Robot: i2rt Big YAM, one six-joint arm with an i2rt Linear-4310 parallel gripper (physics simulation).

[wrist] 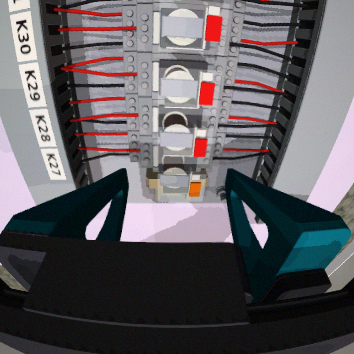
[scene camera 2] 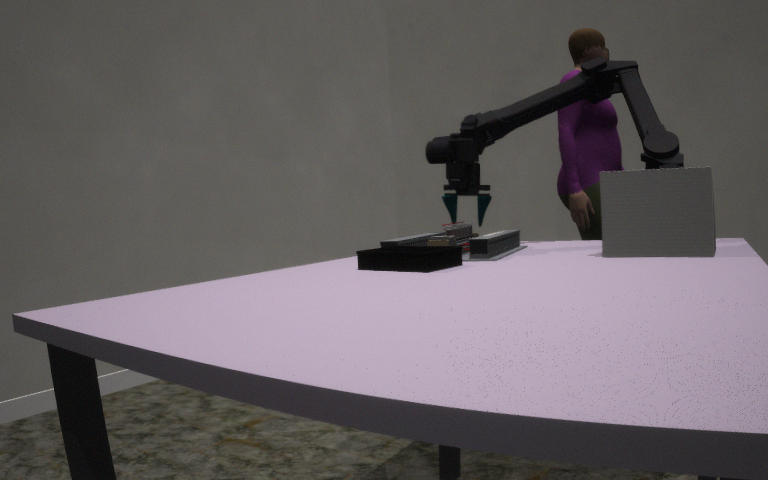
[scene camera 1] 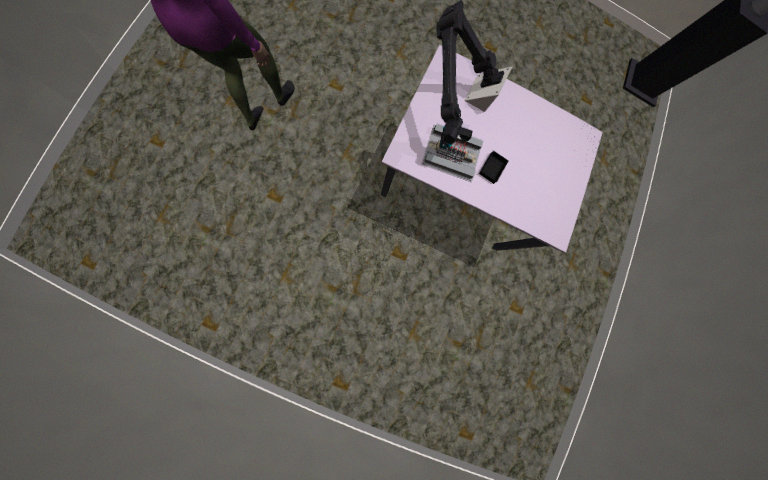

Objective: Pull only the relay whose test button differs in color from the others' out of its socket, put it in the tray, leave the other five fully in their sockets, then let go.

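Where they show: gripper, fingertip midpoint: (wrist: 176,176) (scene camera 2: 467,226) (scene camera 1: 442,143); arm's base, link origin: (scene camera 2: 669,202) (scene camera 1: 492,80).
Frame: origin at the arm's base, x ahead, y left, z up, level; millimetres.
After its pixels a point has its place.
Note:
In the wrist view, four clear-cased relays stand in a row in grey sockets. Three have red test buttons: a top relay (wrist: 182,27) {x 486, y -39, z -32 mm}, a second relay (wrist: 177,87) {x 488, y -64, z -32 mm} and a third relay (wrist: 177,137) {x 492, y -88, z -32 mm}. The lowest relay (wrist: 175,180) {x 495, y -115, z -32 mm}, nearest label K27, has an orange button and sits beside tan parts. The other two relays do not show clearly. My gripper (wrist: 176,176) {x 497, y -119, z -41 mm} (scene camera 2: 466,224) {x 497, y -119, z -41 mm} is open and empty, its teal fingertips above the row's K27 end, one to each side of the orange-button relay in the wrist view. The black tray (scene camera 1: 494,167) {x 454, y 236, z -96 mm} (scene camera 2: 408,260) {x 432, y 286, z -80 mm} sits beside the relay panel (scene camera 1: 451,169) {x 601, y -8, z -76 mm}.
Slotted wire ducts (wrist: 295,65) (scene camera 2: 495,243) flank the sockets, with red and black wires between. A grey box (scene camera 2: 656,212) {x 24, y 58, z -16 mm} under the arm's base stands on the pink table (scene camera 1: 538,186) {x 430, y 546, z -100 mm} (scene camera 2: 283,316) {x 367, y 682, z -100 mm}. A person in purple (scene camera 1: 198,25) (scene camera 2: 591,124) stands off to the side.

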